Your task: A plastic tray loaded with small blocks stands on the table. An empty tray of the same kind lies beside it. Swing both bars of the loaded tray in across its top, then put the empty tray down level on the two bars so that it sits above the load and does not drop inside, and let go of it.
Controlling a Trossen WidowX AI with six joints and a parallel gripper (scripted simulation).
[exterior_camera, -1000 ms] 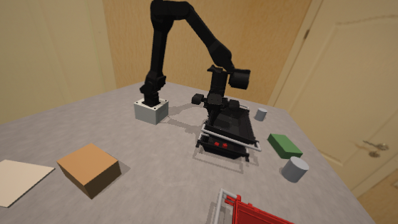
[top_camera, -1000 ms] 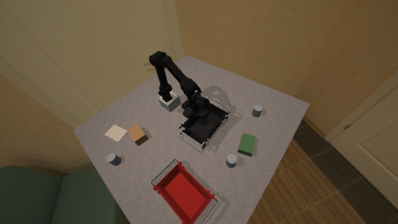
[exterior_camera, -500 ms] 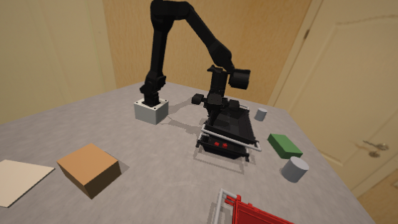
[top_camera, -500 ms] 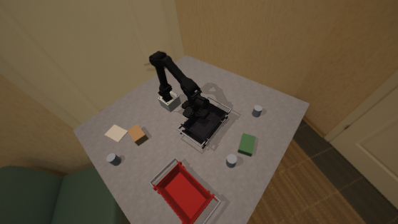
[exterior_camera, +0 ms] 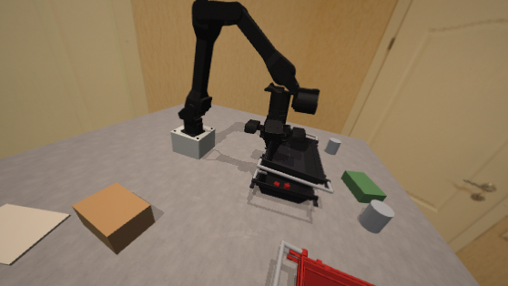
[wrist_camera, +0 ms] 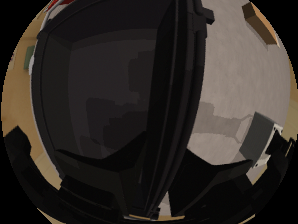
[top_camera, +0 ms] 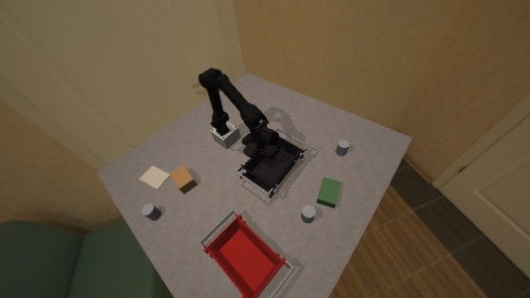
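Right now my gripper tip is 70 mm short of the black tray, 10 mm to the right of it and 30 mm below it. Also, from my gripper tip: brown box 210 mm behind, 370 mm to the right, 60 mm below; green block 330 mm ahead, 120 mm to the left, 70 mm below; beige sheet 360 mm behind, 490 mm to the right, 90 mm below.
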